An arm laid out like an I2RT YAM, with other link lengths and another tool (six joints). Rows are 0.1 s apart.
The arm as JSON. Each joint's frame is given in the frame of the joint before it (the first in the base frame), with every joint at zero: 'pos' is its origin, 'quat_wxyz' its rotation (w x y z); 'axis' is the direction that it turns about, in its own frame. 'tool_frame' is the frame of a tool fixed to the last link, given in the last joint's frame.
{
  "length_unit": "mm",
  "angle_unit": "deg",
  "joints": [
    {
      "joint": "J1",
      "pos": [
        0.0,
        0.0,
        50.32
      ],
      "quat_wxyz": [
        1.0,
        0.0,
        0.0,
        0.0
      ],
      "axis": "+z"
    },
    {
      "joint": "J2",
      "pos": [
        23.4,
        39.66,
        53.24
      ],
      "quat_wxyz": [
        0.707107,
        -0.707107,
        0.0,
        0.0
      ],
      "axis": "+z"
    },
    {
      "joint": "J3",
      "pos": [
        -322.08,
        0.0,
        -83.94
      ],
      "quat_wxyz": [
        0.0,
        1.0,
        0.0,
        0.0
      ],
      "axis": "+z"
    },
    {
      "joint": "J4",
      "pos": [
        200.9,
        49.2,
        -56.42
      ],
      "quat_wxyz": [
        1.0,
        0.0,
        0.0,
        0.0
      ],
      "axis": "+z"
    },
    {
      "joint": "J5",
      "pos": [
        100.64,
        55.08,
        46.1
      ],
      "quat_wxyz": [
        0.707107,
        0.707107,
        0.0,
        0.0
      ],
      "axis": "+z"
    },
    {
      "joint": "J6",
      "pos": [
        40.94,
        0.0,
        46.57
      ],
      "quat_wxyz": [
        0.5,
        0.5,
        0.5,
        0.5
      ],
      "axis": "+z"
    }
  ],
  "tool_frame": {
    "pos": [
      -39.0,
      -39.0,
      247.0
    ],
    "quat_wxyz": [
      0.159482,
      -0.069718,
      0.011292,
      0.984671
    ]
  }
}
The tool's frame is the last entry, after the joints.
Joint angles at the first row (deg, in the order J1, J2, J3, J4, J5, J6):
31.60 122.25 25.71 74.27 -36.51 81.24
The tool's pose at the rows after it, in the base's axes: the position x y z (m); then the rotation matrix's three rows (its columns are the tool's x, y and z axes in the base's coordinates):
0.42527 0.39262 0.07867; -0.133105 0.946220 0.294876; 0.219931 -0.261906 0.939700; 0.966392 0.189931 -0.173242
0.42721 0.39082 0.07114; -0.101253 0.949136 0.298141; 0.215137 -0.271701 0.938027; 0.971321 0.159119 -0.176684
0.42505 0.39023 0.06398; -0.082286 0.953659 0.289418; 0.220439 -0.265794 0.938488; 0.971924 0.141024 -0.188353
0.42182 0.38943 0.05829; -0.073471 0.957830 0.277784; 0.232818 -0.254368 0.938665; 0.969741 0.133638 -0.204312
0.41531 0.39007 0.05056; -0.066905 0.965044 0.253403; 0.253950 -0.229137 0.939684; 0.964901 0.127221 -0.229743
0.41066 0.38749 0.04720; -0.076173 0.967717 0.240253; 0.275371 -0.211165 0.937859; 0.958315 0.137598 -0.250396
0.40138 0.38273 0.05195; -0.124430 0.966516 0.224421; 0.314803 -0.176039 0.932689; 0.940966 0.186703 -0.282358
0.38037 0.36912 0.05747; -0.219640 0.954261 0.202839; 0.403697 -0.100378 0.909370; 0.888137 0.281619 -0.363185
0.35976 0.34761 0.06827; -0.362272 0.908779 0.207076; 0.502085 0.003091 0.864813; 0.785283 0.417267 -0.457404
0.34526 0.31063 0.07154; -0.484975 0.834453 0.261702; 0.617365 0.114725 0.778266; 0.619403 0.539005 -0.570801
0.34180 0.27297 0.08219; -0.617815 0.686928 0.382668; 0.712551 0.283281 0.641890; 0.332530 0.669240 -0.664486
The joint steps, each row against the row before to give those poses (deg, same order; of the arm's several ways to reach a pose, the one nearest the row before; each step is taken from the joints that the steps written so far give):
-0.22 1.43 0.45 0.50 -0.79 1.38
-0.27 1.21 -0.06 0.87 -0.23 1.54
-0.18 0.30 0.09 -0.91 -0.58 0.12
-0.19 -0.44 0.25 -2.14 -0.55 -0.79
-0.11 -0.98 0.74 -4.13 -0.92 -1.75
-0.30 -1.36 0.21 -3.41 -0.39 -2.24
-0.19 -4.26 0.20 -6.92 0.19 -5.04
-0.01 -9.14 0.69 -15.24 1.97 -10.31
0.10 -10.91 1.52 -17.00 4.46 -12.75
0.21 -11.02 1.29 -15.97 8.30 -12.05
3.50 -10.56 1.40 -11.69 14.46 -12.26

